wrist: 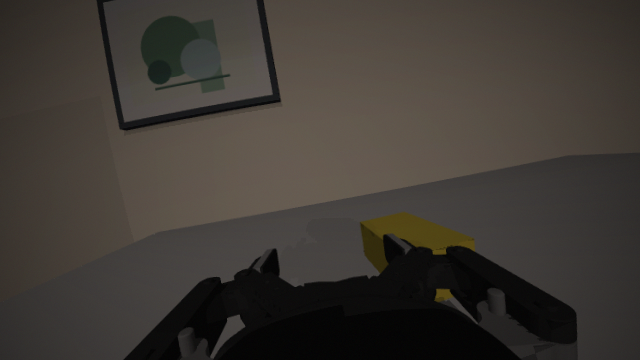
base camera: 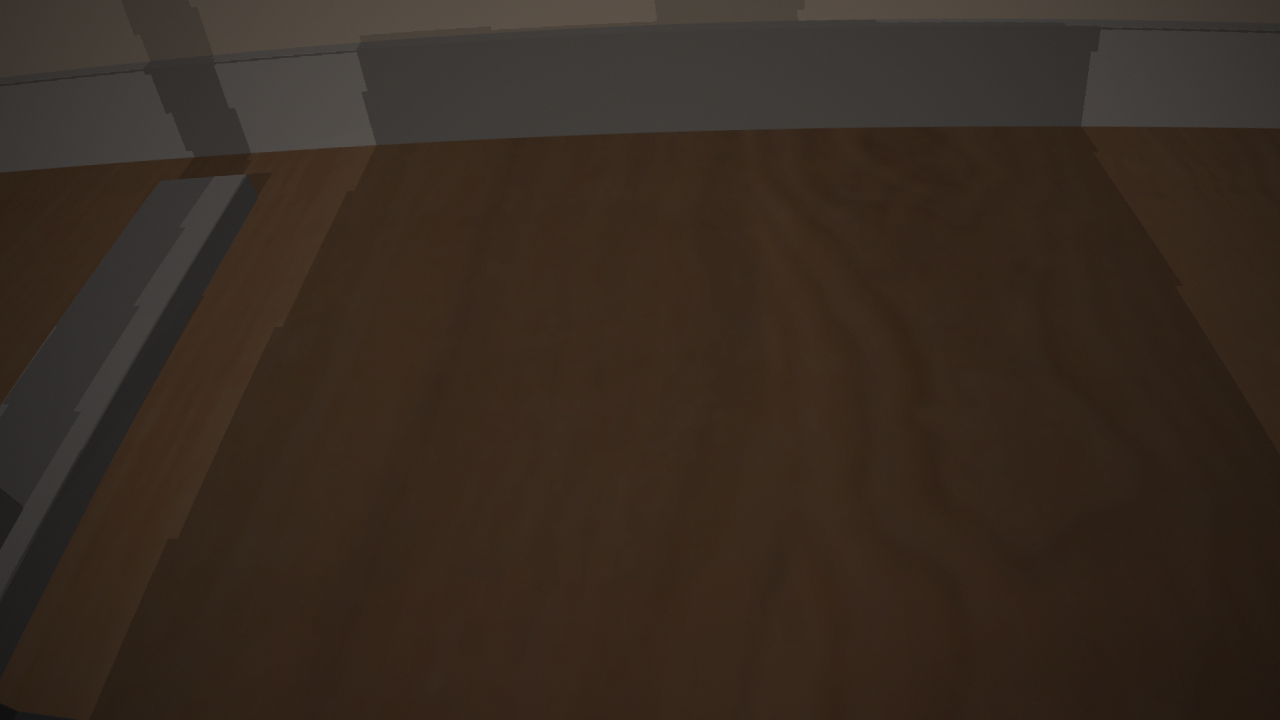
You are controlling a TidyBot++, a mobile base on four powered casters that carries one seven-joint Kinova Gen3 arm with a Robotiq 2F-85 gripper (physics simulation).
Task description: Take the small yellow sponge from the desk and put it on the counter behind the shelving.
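Frame: origin at the arm's base, x up, y back, z right, level; centimetres.
Seen in the pictures: gripper, between the fingertips: (wrist: 331, 253).
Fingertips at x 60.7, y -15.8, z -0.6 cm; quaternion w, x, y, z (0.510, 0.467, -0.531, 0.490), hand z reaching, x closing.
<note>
A point is followed by its place in that frame.
The yellow sponge (wrist: 417, 231) @[z 8.0, x 59.8, y -18.7 cm] lies on the grey desk top (wrist: 525, 210) @[z 30.6, x 55.3, y -28.4 cm] in the wrist view, right of centre. My gripper (wrist: 331, 253) @[z -0.6, x 60.7, y -15.8 cm] is open, with its fingers wide apart. The sponge is not between the fingers; the right finger overlaps it in the view and hides part of its near side. Whether that finger touches the sponge I cannot tell. The sponge, the shelving and the counter behind it do not show in the base camera view.
In the base camera view, a grey floor-level bar (base camera: 107, 295) runs along the left over the brown wooden floor (base camera: 626, 402) @[z -5.1, x -39.7, y -37.2 cm]. A pale baseboard (base camera: 716, 80) @[z 0.4, x -35.0, y -66.6 cm] crosses the back. In the wrist view, a framed picture (wrist: 275, 90) @[z -9.8, x 94.2, y -65.2 cm] hangs on the beige wall (wrist: 425, 90) @[z 42.3, x 87.5, y -69.4 cm] behind the desk.
</note>
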